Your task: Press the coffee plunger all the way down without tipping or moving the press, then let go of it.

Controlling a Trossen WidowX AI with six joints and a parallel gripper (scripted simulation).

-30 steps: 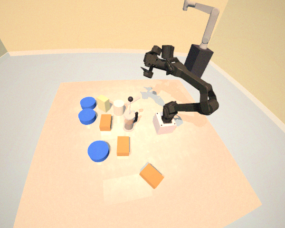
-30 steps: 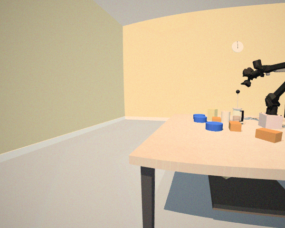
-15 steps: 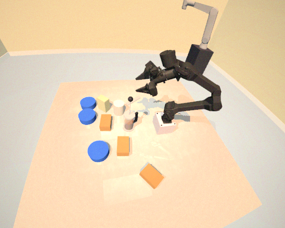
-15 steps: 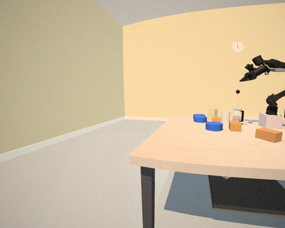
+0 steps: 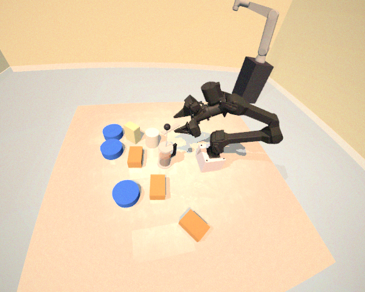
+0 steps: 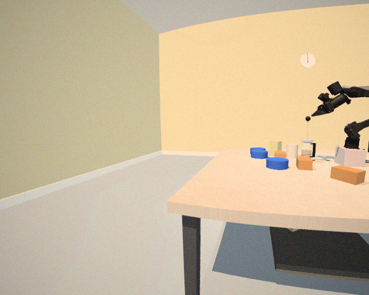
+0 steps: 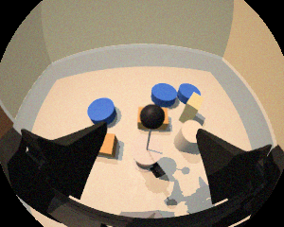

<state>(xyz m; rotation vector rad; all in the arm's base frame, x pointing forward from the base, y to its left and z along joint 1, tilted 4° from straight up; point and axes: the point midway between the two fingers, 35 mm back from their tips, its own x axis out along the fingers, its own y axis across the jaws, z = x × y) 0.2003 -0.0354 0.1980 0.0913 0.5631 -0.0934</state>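
The glass coffee press lies 150 mm below my gripper tip, 10 mm to the right of it and 10 mm ahead of it. The rest, counted from my gripper tip: white cylinder 240 mm below, 150 mm to the right, 90 mm ahead.
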